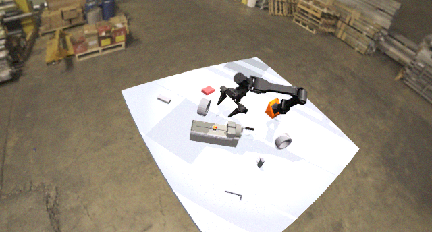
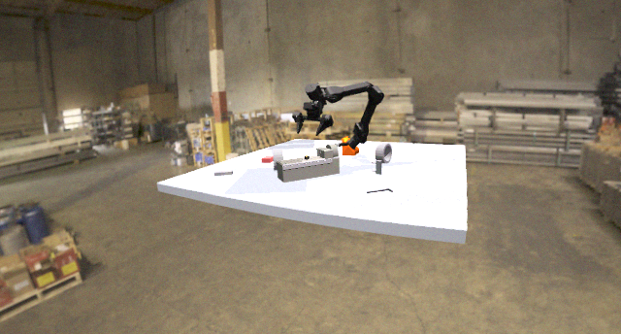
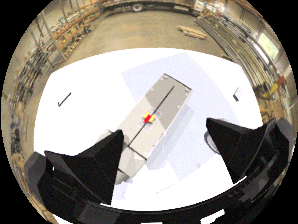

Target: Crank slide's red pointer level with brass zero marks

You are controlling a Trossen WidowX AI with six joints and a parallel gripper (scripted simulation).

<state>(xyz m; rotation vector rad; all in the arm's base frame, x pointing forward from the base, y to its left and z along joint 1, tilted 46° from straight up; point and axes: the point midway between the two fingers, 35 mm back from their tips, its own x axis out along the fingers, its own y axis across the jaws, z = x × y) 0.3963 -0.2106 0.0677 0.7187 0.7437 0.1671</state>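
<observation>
The dark crank handle is 80 mm behind my gripper tip, 150 mm to the left of it and 60 mm below it. Round my gripper tip: grey bar (90 mm ahead, 400 mm to the right, 170 mm below); then red pointer (40 mm ahead, 10 mm to the left, 90 mm below); then small clip (30 mm behind, 300 mm to the left, 150 mm below).
</observation>
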